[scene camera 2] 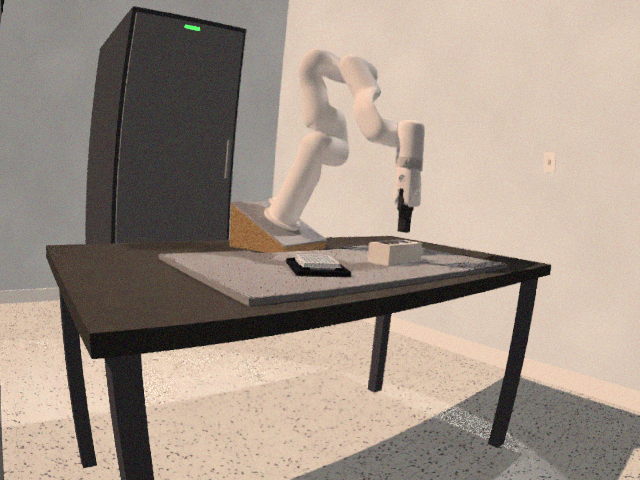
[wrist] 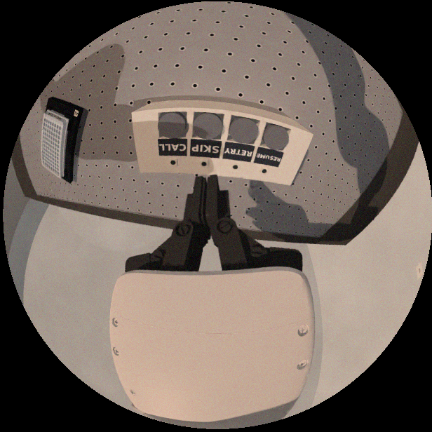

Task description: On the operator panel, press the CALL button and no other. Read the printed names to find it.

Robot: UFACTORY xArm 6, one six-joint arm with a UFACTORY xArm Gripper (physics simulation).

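My gripper is visible in scene camera 2 (403,232), and it is visible in the wrist view (209,188) as well.
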